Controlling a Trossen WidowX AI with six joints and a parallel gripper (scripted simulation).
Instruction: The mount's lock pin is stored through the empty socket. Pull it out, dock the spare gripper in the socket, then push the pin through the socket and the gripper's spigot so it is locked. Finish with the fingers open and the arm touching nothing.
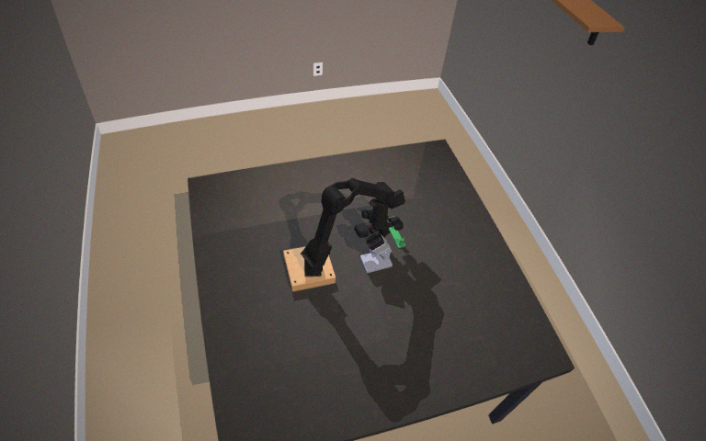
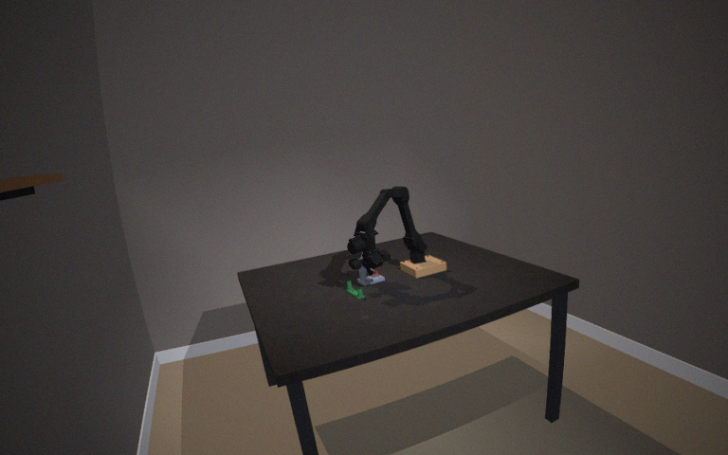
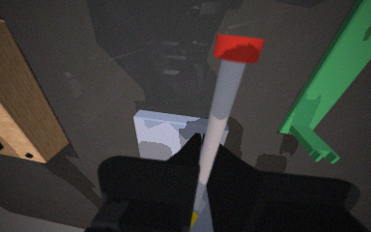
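Now: gripper tip 5 cm to the left of the grey mount. Also, from my gripper tip: green strip (9 cm ahead, 8 cm to the left, 2 cm below); spare gripper (1 cm behind, 6 cm to the right, 7 cm above).
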